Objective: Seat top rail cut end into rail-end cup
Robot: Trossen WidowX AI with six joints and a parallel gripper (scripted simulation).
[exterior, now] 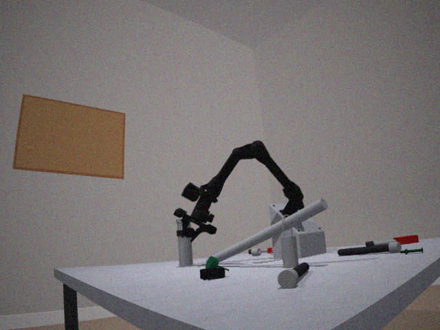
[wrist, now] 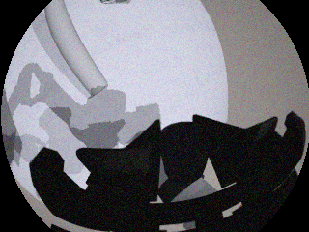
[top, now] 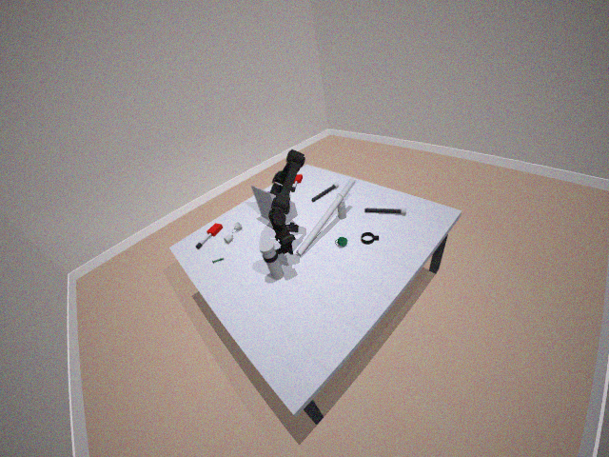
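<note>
The green fitting is 270 mm to the left of my gripper tip, 100 mm below it and 80 mm ahead of it. Round my gripper tip: line post: 460 mm to the left, 30 mm behind, 10 mm below.
</note>
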